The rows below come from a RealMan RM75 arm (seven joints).
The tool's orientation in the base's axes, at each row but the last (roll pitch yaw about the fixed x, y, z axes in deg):
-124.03 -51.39 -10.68
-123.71 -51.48 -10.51
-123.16 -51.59 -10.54
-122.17 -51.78 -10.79
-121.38 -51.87 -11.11
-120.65 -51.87 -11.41
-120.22 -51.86 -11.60
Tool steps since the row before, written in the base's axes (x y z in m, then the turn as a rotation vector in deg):
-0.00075 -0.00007 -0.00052 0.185 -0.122 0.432
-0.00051 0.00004 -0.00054 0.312 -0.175 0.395
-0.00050 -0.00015 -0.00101 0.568 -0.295 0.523
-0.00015 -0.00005 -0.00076 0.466 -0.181 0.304
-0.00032 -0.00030 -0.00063 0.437 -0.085 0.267
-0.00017 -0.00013 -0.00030 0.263 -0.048 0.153
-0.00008 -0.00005 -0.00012 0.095 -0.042 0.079
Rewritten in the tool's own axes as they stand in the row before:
-0.00086 -0.00008 -0.00031 0.465 -0.043 -0.132
-0.00074 -0.00002 -0.00008 0.520 0.080 -0.085
-0.00108 0.00035 -0.00006 0.790 0.231 -0.071
-0.00068 0.00035 0.00013 0.543 0.216 0.029
-0.00065 0.00035 -0.00021 0.485 0.158 0.097
-0.00032 0.00015 -0.00010 0.285 0.097 0.063
-0.00014 0.00005 -0.00005 0.125 0.038 -0.003

